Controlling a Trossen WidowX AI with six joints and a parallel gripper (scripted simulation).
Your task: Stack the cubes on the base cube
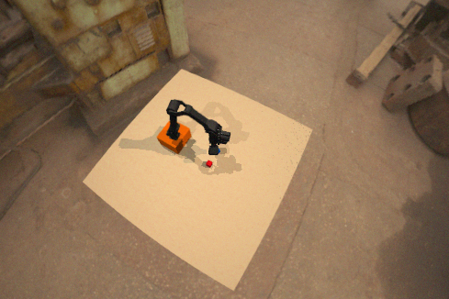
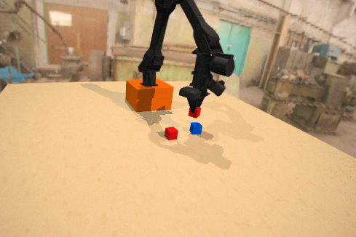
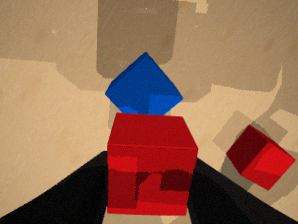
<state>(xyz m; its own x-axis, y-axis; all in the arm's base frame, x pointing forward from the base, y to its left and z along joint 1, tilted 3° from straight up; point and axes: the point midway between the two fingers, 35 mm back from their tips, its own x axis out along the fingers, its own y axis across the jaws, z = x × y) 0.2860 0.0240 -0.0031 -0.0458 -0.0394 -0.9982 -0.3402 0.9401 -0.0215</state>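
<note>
Right now the blue cube is 70 mm below my gripper tip, 10 mm to the left of it and 10 mm ahead of it. Round my gripper tip: red cube: right at my gripper tip.
</note>
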